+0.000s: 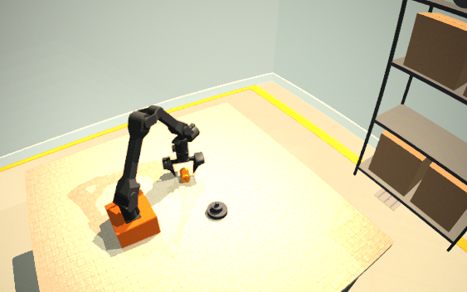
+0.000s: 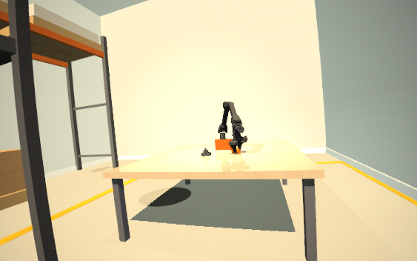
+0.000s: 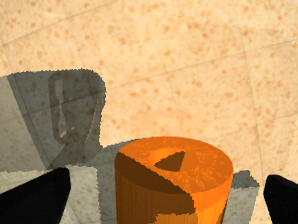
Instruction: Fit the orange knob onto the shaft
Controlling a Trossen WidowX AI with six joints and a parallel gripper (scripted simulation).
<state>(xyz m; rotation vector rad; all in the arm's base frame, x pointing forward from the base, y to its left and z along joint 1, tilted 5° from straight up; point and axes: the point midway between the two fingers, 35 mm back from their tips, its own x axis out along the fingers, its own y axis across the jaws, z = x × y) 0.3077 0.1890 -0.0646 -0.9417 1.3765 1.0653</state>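
Now: gripper tip 1 cm to the left of the orange knob and 1 cm below it. Also, from my gripper tip: pedestal: 2 cm ahead, 26 cm to the right, 2 cm above.
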